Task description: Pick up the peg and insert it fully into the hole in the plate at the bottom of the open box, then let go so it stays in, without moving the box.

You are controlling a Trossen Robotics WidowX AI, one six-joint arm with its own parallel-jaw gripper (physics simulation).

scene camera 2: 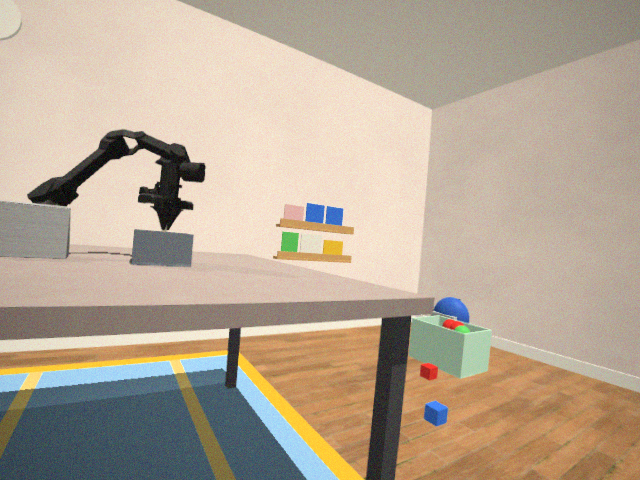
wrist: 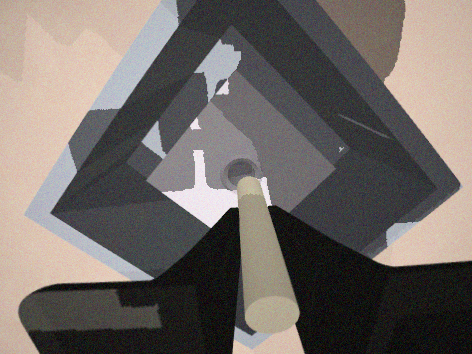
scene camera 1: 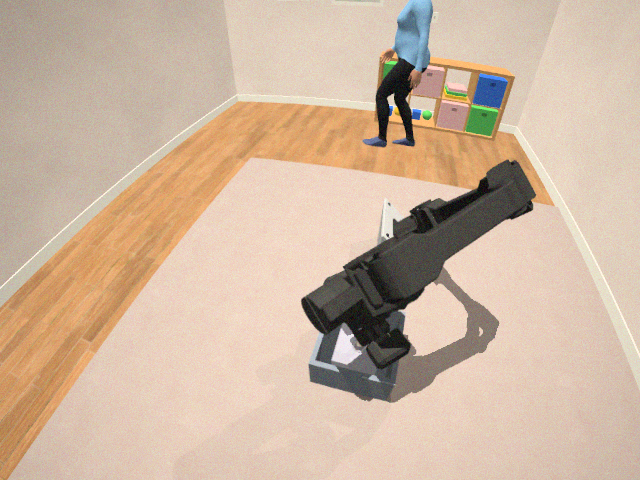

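Where they show: gripper, fingertip midpoint: [scene camera 2: 165,230] [wrist: 253,215] [scene camera 1: 359,338]; arm's base, link origin: [scene camera 2: 42,221] [scene camera 1: 400,234].
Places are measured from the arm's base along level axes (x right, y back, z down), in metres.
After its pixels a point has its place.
Note:
The grey open box [scene camera 1: 351,379] @(x 0.088, y -0.387, z 0.023 m) [scene camera 2: 162,249] @(x 0.159, y -0.293, z 0.051 m) [wrist: 137,60] @(x 0.054, y -0.235, z 0.001 m) stands on the table, turned diamond-wise in the wrist view. The square plate [scene camera 1: 342,352] @(x 0.111, y -0.326, z 0.041 m) [wrist: 300,165] @(x 0.053, y -0.336, z 0.041 m) lies at its bottom, partly shadowed, with a round hole [wrist: 240,169]. My gripper [scene camera 1: 368,347] @(x 0.082, y -0.312, z -0.005 m) [scene camera 2: 165,227] @(x 0.082, y -0.312, z -0.005 m) [wrist: 253,215] @(x 0.082, y -0.312, z -0.005 m) points down and is shut on the beige peg [wrist: 265,255] @(x 0.075, y -0.307, z -0.045 m). In scene camera 2 the fingertips are at about the height of the box's rim. In the wrist view the peg's far end overlaps the hole's near edge, slightly right of its centre. Whether it touches the plate cannot be told.
The box's walls surround the space below the fingers. The arm's grey mounting block [scene camera 1: 386,222] @(x 0.042, y -0.008, z -0.041 m) [scene camera 2: 33,232] @(x 0.051, y 0.013, z 0.031 m) stands on the table [scene camera 1: 206,310] @(x 0.458, y -0.250, z 0.099 m) [scene camera 2: 217,312] @(x 0.679, y -0.273, z 0.112 m). A person [scene camera 1: 412,38] stands beyond the table, near a cube shelf with bins. Wall shelves and a toy bin are farther away.

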